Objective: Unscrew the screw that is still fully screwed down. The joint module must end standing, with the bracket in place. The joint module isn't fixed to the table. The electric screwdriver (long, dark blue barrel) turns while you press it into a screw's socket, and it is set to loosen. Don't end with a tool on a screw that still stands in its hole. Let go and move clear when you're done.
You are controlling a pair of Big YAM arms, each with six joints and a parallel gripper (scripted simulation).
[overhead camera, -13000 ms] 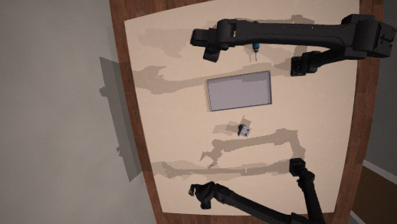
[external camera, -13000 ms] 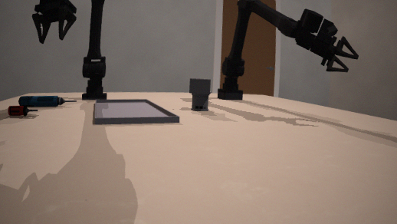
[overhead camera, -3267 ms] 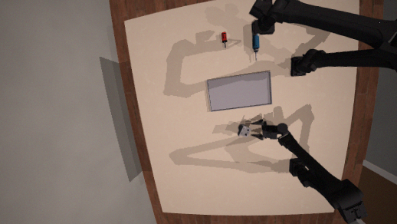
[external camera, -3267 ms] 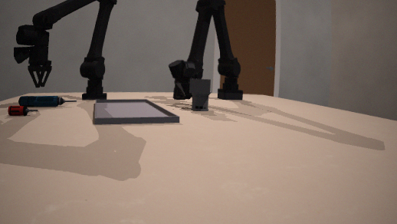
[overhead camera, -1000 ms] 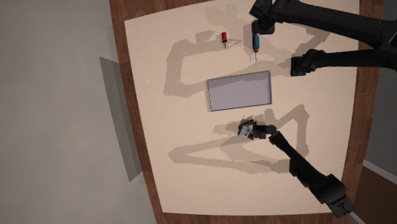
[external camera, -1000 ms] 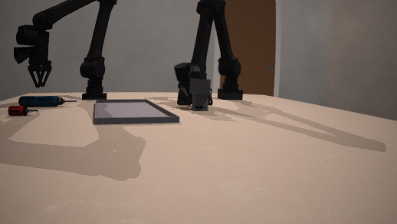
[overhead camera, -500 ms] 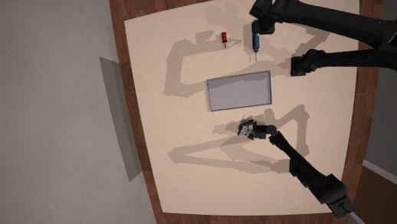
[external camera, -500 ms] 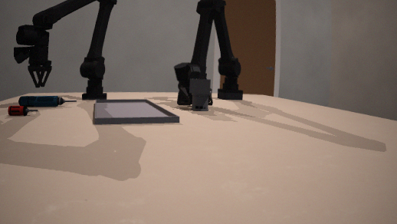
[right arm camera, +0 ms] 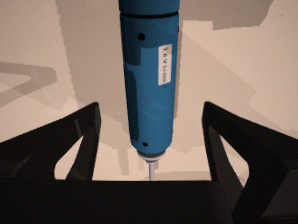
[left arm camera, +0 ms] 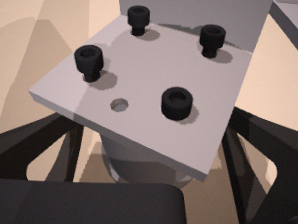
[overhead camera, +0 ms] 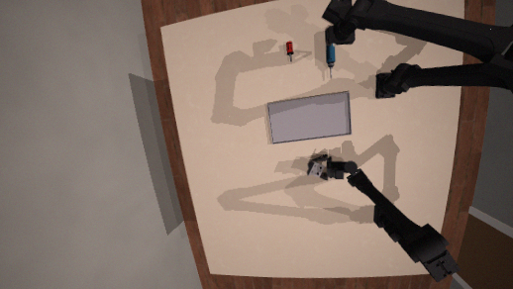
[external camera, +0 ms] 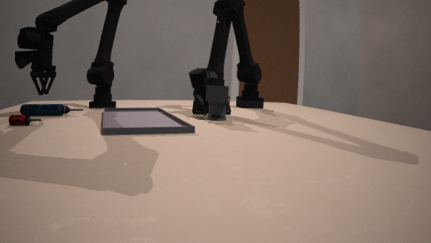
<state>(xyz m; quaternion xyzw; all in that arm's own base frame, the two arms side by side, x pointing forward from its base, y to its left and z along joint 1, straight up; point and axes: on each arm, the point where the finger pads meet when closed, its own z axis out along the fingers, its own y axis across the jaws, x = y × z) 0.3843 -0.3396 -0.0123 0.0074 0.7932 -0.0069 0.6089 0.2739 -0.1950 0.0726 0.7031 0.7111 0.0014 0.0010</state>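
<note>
The grey joint module lies right at my left hand. Also, from my left hand: grey bracket: 5 cm above; screwdriver bit: 12 cm behind, 47 cm to the right; shallow grey tray: 26 cm to the right, 2 cm below.
</note>
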